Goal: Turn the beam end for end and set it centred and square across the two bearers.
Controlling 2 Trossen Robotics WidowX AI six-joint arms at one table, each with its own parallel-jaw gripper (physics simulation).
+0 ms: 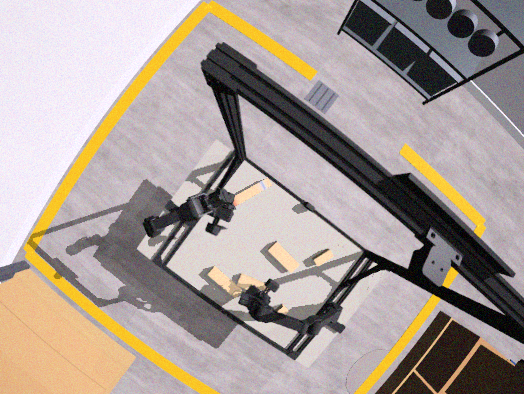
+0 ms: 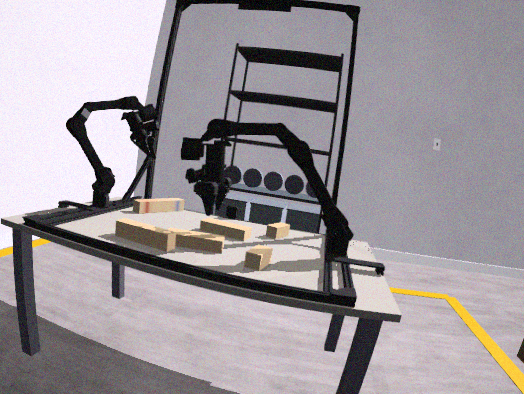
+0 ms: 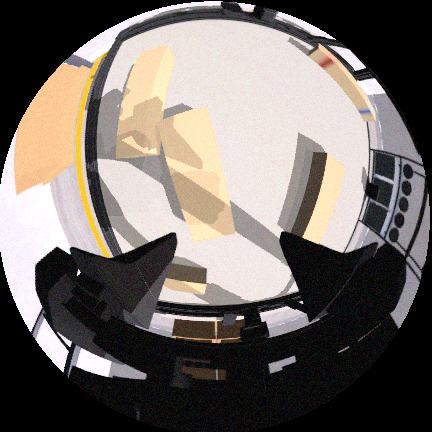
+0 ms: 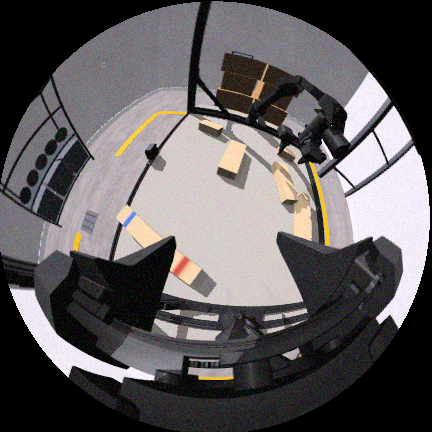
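Pixels of known places: left gripper, between the fingertips: [image 1: 263, 290] [image 2: 213, 212] [image 3: 229, 237] [image 4: 288, 157]; right gripper, between the fingertips: [image 1: 231, 218] [image 2: 152, 157] [image 4: 227, 239]; left arm's base, origin of its link: [image 1: 331, 307] [image 2: 336, 254] [image 3: 250, 310] [image 4: 250, 120]; right arm's base, origin of its link: [image 2: 100, 206] [image 4: 229, 319].
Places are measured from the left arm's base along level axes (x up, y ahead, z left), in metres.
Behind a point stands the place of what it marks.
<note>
The beam [image 1: 254, 190] @(z -0.263, x 0.031, y 0.737 m) [image 2: 165, 205] @(z -0.234, x 0.010, y 0.725 m) [image 3: 346, 84] [image 4: 142, 234] @(z -0.257, x 0.031, y 0.743 m) is pale wood with a red and a blue band and lies on the table. Three plain blocks lie apart from it: one [image 1: 218, 276] @(z 0.210, x 0.031, y 0.617 m) [image 2: 142, 234] @(z 0.247, x 0.011, y 0.563 m) [image 3: 162, 65] @(z 0.195, x 0.020, y 0.615 m) [image 4: 302, 220] @(z 0.199, x 0.028, y 0.594 m), a second [image 2: 202, 242] @(z 0.171, x 0.006, y 0.399 m) [image 3: 217, 150] @(z 0.122, x 0.019, y 0.465 m) [image 4: 283, 184] @(z 0.127, x 0.019, y 0.467 m) close beside it, and a third [image 1: 282, 256] @(z -0.075, x 0.019, y 0.411 m) [image 2: 225, 229] @(z -0.041, x 0.006, y 0.391 m) [image 3: 327, 195] @(z -0.073, x 0.019, y 0.418 m) [image 4: 233, 156] @(z -0.074, x 0.019, y 0.416 m). I cannot tell which are the bearers. My right gripper [image 2: 150, 153] @(z -0.098, x 0.217, y 0.743 m) [image 4: 227, 239] @(z -0.098, x 0.217, y 0.743 m) is open and empty, above the table near the beam's red end. My left gripper [image 2: 211, 209] @(z 0.115, x 0.088, y 0.394 m) [image 3: 229, 237] @(z 0.115, x 0.088, y 0.394 m) is open and empty above the second block.
Two smaller blocks also lie on the table, one [image 1: 323, 258] @(z -0.196, x 0.025, y 0.227 m) [image 2: 278, 230] @(z -0.153, x 0.013, y 0.219 m) [image 4: 210, 128] @(z -0.192, x 0.014, y 0.251 m) beyond the third block, the other [image 1: 283, 309] @(z 0.156, x 0.025, y 0.226 m) [image 2: 258, 257] @(z 0.241, x 0.017, y 0.218 m) [image 3: 187, 273] @(z 0.183, x 0.004, y 0.245 m) near my left arm. A black frame [image 2: 345, 125] @(z -0.345, x 0.456, y 0.025 m) rises around the table. A shelf rack stands behind.
</note>
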